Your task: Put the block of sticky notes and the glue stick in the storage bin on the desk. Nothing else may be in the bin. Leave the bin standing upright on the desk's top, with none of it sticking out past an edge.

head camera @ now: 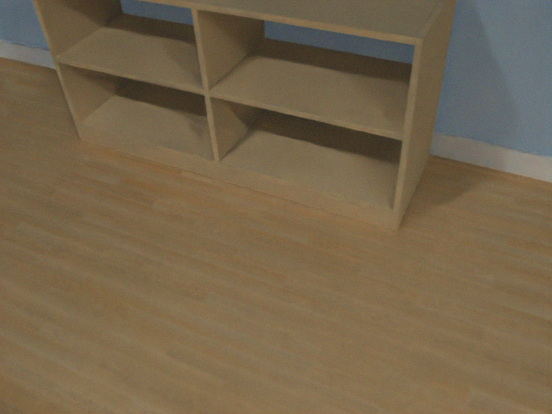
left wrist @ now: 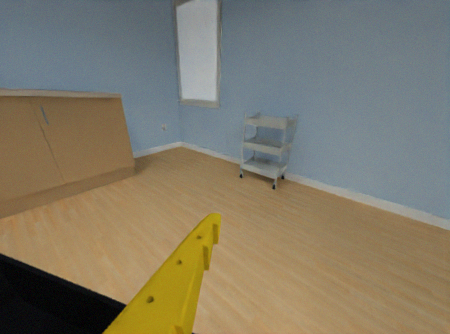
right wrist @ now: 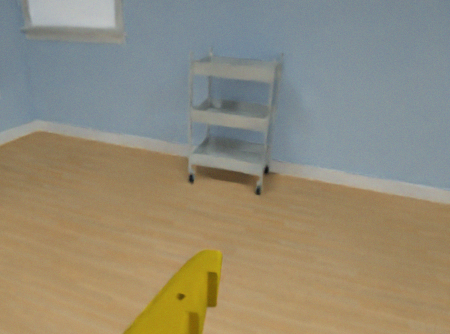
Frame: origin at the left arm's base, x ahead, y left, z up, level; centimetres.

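Seen in the pictures: left end effector, tool point: [left wrist: 219,224]; right end effector, tool point: [right wrist: 220,272].
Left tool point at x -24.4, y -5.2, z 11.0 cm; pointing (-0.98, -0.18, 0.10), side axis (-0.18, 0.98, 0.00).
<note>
A point is followed by its place in that frame.
The sticky notes, the glue stick, the storage bin and the desk do not show in the head view or in either wrist view. My left gripper [left wrist: 214,227] shows one yellow notched jaw at the lower middle of the left wrist view, with the moving jaw out of the picture, so it is fully open and empty. My right gripper [right wrist: 212,262] shows one yellow notched jaw at the bottom of the right wrist view, and it is fully open and empty too.
In the head view an open wooden shelf unit [head camera: 422,125] @(x 134.3, y -43.6, z -49.3 cm) stands against the blue wall. A grey three-tier trolley [left wrist: 270,122] @(x -187.2, y -4.7, z -6.8 cm) [right wrist: 235,71] @(x -188.6, y -8.4, z -7.8 cm) stands by a wall. A wooden cabinet [left wrist: 90,145] @(x -125.3, y -161.6, z -31.5 cm) is at the left of the left wrist view.
</note>
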